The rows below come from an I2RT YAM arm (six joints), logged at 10 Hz.
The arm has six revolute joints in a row. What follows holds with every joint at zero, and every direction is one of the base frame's.
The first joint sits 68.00 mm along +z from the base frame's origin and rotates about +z.
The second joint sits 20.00 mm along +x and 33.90 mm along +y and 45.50 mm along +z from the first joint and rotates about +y.
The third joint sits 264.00 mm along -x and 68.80 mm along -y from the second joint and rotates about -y.
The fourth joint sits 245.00 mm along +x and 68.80 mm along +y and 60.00 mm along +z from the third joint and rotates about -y.
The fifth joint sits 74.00 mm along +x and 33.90 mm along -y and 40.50 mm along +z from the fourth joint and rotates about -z.
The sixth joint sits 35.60 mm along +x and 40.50 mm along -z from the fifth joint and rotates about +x.
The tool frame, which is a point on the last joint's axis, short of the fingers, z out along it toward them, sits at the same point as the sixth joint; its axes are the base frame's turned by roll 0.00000, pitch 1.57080 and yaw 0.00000 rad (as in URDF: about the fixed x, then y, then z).
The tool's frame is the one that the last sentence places.
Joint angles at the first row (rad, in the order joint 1, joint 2, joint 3, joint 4, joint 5, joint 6):
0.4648, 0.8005, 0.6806, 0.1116, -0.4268, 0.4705
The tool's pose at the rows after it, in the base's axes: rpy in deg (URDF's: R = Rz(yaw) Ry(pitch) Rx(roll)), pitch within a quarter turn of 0, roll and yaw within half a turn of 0; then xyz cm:
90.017, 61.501, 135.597, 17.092, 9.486, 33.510
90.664, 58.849, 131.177, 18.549, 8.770, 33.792
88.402, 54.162, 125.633, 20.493, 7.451, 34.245
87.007, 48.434, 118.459, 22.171, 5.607, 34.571
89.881, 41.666, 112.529, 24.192, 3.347, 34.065
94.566, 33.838, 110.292, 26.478, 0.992, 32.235
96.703, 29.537, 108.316, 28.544, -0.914, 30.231
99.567, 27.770, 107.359, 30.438, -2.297, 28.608
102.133, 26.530, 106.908, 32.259, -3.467, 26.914
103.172, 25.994, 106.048, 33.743, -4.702, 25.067
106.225, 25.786, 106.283, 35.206, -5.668, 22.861
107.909, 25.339, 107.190, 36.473, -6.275, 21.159
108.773, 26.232, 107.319, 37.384, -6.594, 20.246
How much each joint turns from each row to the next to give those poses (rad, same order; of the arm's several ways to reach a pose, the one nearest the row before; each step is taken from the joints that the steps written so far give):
-0.0209, 0.0062, 0.0092, 0.0052, 0.0751, 0.0269
-0.0572, 0.0457, 0.0271, 0.0124, 0.0297, 0.0443
-0.0943, 0.0612, 0.0282, 0.0567, -0.0301, 0.0896
-0.0966, 0.0479, 0.0229, 0.0444, 0.0123, 0.1057
-0.1014, 0.0670, 0.0237, 0.0081, 0.0396, 0.1071
-0.0983, 0.0950, 0.0056, 0.0183, -0.0127, 0.1132
-0.0688, 0.1023, -0.0034, 0.0675, -0.0198, 0.0597
-0.0409, 0.0979, 0.0222, 0.0270, -0.0017, 0.0116
-0.0297, 0.0986, 0.0265, 0.0280, -0.0019, 0.0031
-0.0304, 0.0928, 0.0115, 0.0624, -0.0075, -0.0002
-0.0192, 0.0968, 0.0219, 0.0242, 0.0044, -0.0188
-0.0106, 0.0819, 0.0264, 0.0252, -0.0116, -0.0098
-0.0027, 0.0520, 0.0241, 0.0167, 0.0076, -0.0200

